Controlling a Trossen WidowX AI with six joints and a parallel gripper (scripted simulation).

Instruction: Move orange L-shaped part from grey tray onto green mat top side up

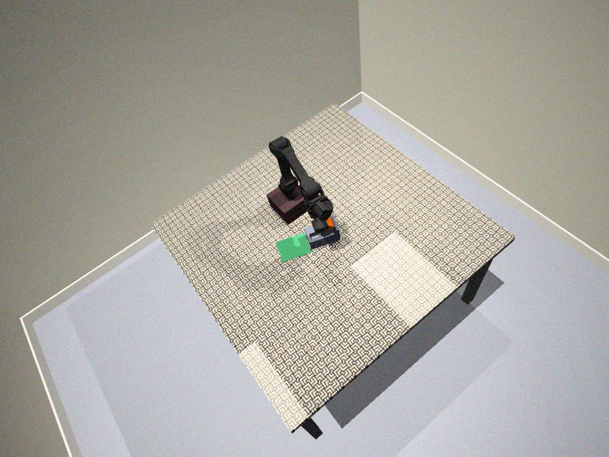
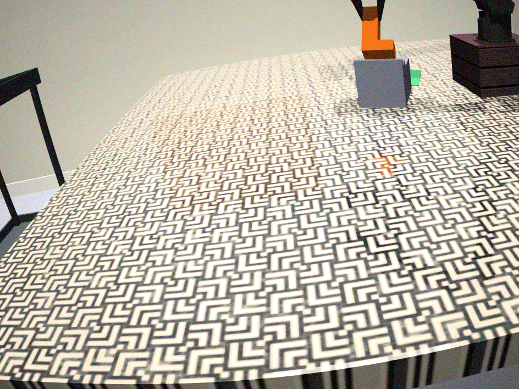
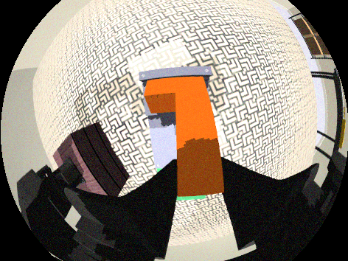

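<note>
Right now the green mat is 80 mm behind my gripper tip, 120 mm to the right of it and 170 mm below it. Round my gripper tip: orange L-shaped part (40 mm to the left, 30 mm below).
</note>
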